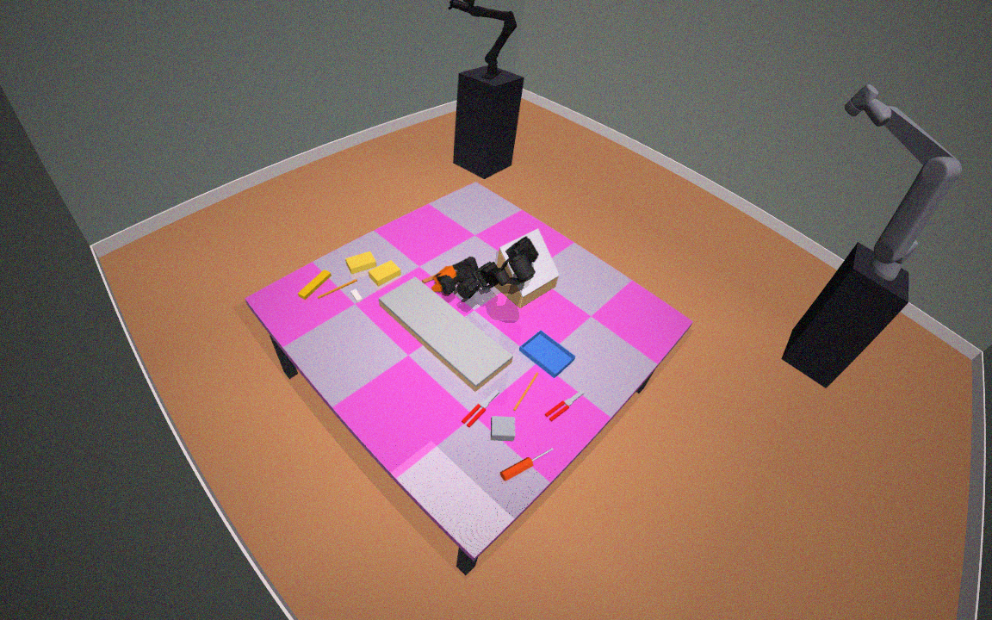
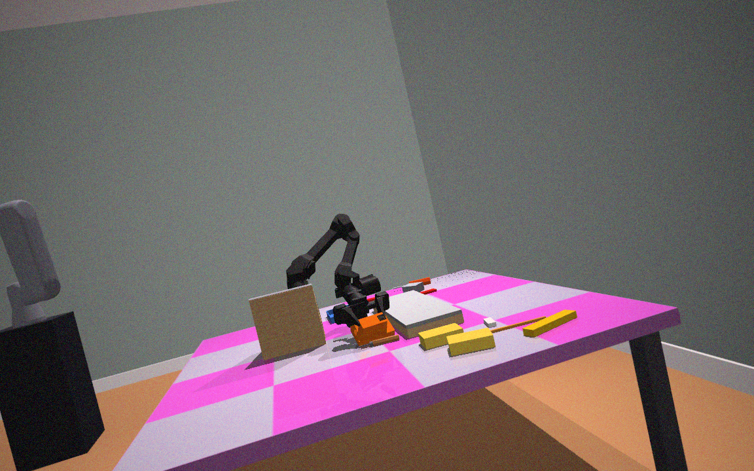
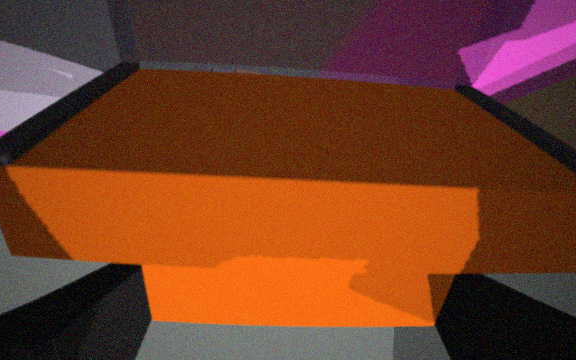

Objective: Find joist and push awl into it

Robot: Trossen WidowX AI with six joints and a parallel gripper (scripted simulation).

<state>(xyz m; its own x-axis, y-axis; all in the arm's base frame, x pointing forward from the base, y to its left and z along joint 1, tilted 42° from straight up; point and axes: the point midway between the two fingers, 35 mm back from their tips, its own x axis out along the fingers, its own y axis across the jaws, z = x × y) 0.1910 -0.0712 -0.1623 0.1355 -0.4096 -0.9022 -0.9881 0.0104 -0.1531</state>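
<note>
Now: the orange stud finder 10 mm ahead of my gripper tip and 10 mm below it. Round my gripper tip: square indicator 30 mm ahead, 10 mm to the right, 10 mm above; then brown-handled awl 20 mm behind, 50 mm to the right, 50 mm below; then small white block 290 mm ahead, 190 mm to the right, 60 mm below.
</note>
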